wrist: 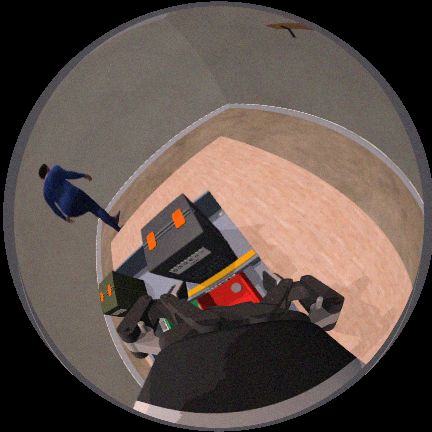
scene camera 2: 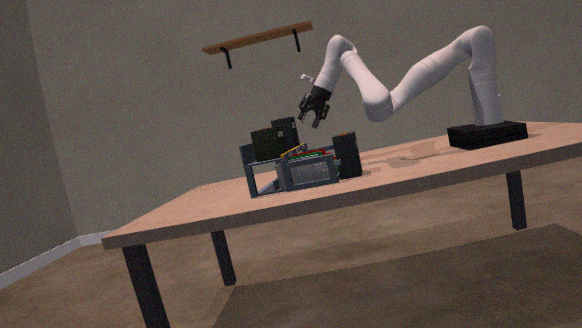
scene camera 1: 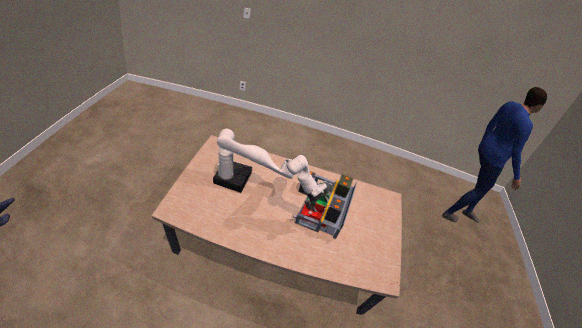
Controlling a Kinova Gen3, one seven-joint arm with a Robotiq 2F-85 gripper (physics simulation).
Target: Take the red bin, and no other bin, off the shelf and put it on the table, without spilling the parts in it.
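Pixels of known places: gripper, fingertip midpoint: [wrist: 224, 284] [scene camera 2: 306, 125] [scene camera 1: 321, 206]; arm's base at its link origin: [scene camera 2: 487, 123] [scene camera 1: 226, 174].
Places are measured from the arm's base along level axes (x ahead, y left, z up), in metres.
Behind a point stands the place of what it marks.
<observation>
The red bin [scene camera 1: 311, 212] [scene camera 2: 319, 151] [wrist: 224, 297] sits in the grey shelf rack [scene camera 2: 250, 180] {x 0.809, y 0.196, z -0.003 m} [wrist: 210, 201] {x 0.774, y -0.172, z 0.079 m}, beside the green bin [scene camera 1: 322, 201] {x 0.641, y 0.074, z -0.046 m}. A round grey part shows in the red bin in the wrist view; much of the bin is hidden by the fingers. My gripper [scene camera 1: 310, 205] {x 0.625, y -0.115, z 0.122 m} [scene camera 2: 308, 123] {x 0.625, y -0.115, z 0.122 m} [wrist: 224, 284] {x 0.625, y -0.115, z 0.122 m} is open and empty. It is tilted and hangs above the rack, apart from the red bin. The rack stands on the wooden table [scene camera 1: 200, 210] {x -0.048, y -0.296, z -0.058 m} [scene camera 2: 200, 210] {x 0.973, y 0.236, z -0.058 m} [wrist: 300, 215] {x 0.668, y -0.320, z -0.058 m}.
A black case [scene camera 1: 332, 215] {x 0.702, y -0.145, z 0.106 m} [wrist: 185, 240] {x 0.674, y -0.119, z 0.164 m} and an olive case [scene camera 1: 345, 183] {x 0.736, y 0.100, z 0.143 m} [scene camera 2: 266, 144] {x 0.741, y 0.177, z 0.092 m} [wrist: 120, 295] {x 0.716, y 0.080, z 0.125 m} stand behind the yellow bar [wrist: 222, 274] {x 0.661, y -0.104, z 0.054 m} on the rack. Another black case [scene camera 2: 348, 155] {x 0.507, y 0.190, z 0.010 m} stands beside the rack. A person in blue [scene camera 1: 505, 132] [wrist: 61, 190] is beyond the table.
</observation>
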